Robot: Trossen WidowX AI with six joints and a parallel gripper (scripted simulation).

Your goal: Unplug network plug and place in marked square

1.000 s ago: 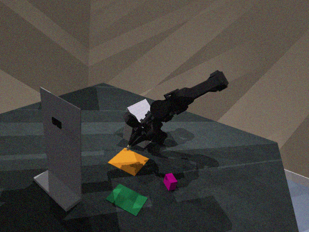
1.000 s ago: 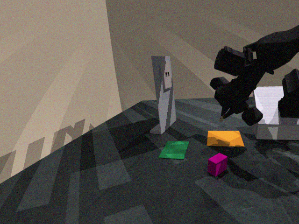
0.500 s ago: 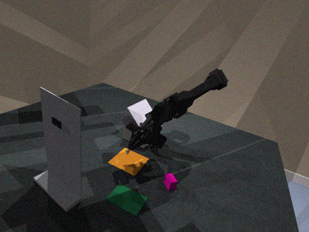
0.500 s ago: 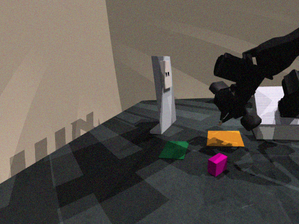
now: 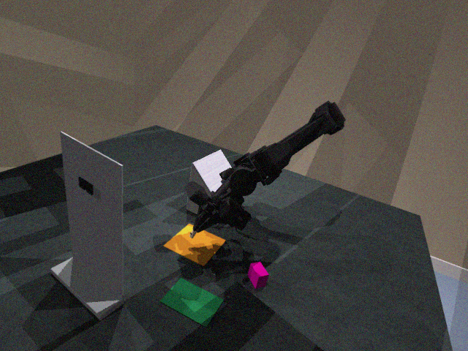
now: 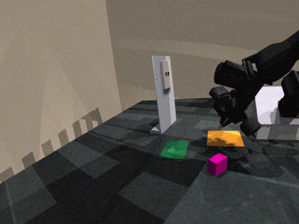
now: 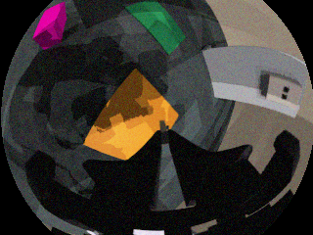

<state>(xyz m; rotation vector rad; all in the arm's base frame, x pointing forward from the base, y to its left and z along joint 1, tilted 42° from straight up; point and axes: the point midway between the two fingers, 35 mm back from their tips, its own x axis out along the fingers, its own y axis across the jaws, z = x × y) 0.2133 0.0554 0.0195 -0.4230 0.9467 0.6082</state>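
The orange square is 10 mm behind my gripper tip and 50 mm below it. Round my gripper tip: upright panel (230 mm ahead, 90 mm to the right, 90 mm above); then network plug (right at my gripper tip).
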